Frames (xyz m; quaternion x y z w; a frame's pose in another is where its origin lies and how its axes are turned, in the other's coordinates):
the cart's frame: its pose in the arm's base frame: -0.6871 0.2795 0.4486 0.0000 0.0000 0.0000 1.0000
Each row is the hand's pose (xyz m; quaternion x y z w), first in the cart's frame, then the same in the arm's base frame.
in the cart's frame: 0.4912 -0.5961 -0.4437 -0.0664 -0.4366 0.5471 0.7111
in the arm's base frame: -0.1959 -0.3166 0.0049 -0.0664 -0.4366 0.5471 0.7111
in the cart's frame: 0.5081 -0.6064 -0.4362 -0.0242 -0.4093 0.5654 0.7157
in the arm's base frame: -0.1790 -0.3269 0.0124 -0.0242 -0.4093 0.5654 0.7157
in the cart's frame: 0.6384 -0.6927 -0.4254 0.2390 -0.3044 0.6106 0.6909
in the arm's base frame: -0.0487 -0.4132 0.0232 0.2390 -0.3044 0.6106 0.6909
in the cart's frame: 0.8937 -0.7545 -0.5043 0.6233 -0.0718 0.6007 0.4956
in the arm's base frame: 0.2066 -0.4750 -0.0557 0.6233 -0.0718 0.6007 0.4956
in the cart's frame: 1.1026 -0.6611 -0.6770 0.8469 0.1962 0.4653 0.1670
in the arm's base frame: 0.4155 -0.3816 -0.2284 0.8468 0.1962 0.4653 0.1670
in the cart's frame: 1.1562 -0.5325 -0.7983 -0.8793 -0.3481 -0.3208 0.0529
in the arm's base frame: 0.4691 -0.2530 -0.3497 -0.8793 -0.3481 -0.3208 0.0529
